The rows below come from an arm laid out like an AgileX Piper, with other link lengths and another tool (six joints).
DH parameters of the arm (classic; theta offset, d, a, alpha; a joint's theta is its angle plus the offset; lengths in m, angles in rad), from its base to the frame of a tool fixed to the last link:
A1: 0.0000 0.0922 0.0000 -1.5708
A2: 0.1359 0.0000 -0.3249 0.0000
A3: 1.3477 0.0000 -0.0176 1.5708
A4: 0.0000 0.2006 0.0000 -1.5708
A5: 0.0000 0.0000 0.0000 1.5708
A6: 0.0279 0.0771 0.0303 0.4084
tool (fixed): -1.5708 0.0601 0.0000 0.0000
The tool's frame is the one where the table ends.
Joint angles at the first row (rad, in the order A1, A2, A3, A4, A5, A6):
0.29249, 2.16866, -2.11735, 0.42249, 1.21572, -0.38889
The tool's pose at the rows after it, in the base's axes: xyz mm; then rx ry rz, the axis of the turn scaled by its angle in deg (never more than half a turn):
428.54, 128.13, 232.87, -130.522, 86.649, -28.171
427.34, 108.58, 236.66, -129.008, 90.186, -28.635
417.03, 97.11, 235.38, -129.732, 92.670, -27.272
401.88, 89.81, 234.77, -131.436, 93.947, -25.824
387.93, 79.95, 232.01, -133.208, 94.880, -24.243
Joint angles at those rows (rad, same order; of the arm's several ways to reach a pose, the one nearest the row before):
0.23670, 2.15407, -2.11768, 0.42134, 1.21572, -0.36052
0.19492, 2.13098, -2.09040, 0.41765, 1.21570, -0.35295
0.17393, 2.09624, -2.01950, 0.41555, 1.21574, -0.35286
0.16493, 2.05113, -1.93346, 0.41033, 1.21573, -0.36013
0.14743, 2.01165, -1.84881, 0.41032, 1.21574, -0.38192

